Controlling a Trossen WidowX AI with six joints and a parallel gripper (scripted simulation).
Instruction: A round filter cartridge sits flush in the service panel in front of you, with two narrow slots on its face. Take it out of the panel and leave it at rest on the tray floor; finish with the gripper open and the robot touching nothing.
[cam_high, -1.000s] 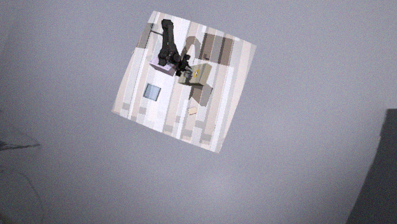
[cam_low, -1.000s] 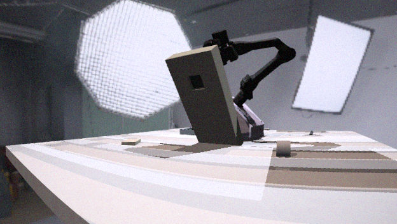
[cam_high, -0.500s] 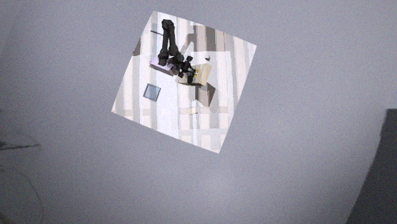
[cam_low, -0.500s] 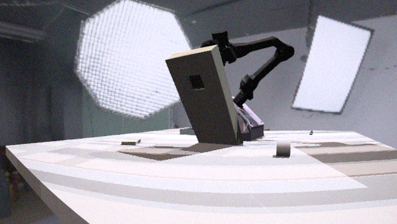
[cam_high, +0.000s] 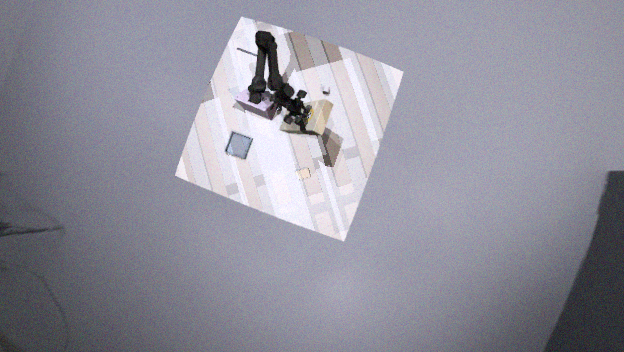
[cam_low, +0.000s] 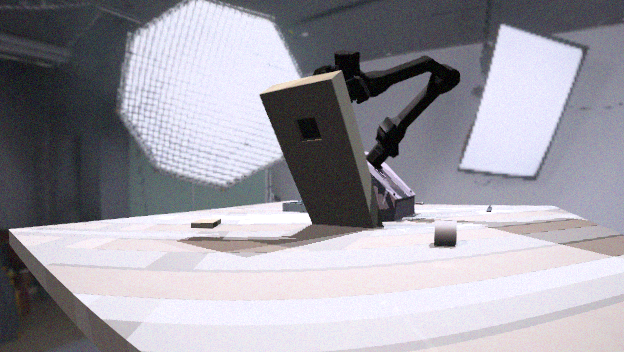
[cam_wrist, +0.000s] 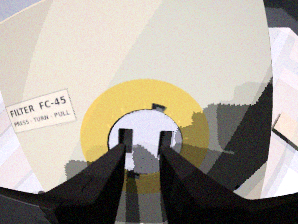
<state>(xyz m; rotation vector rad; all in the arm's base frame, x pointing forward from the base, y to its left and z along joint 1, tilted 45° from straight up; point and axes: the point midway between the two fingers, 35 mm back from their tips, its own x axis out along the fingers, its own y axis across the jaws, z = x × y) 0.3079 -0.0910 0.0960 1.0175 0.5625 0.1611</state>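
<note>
The round white filter cartridge lies 2 cm below my gripper tip and 2 cm ahead of it. Round my gripper tip: small flat block (32 cm to the right, 27 cm below, 8 cm ahead); then grey-blue tray (39 cm behind, 29 cm to the right, 27 cm below); then beige panel (9 cm below, 2 cm behind).
</note>
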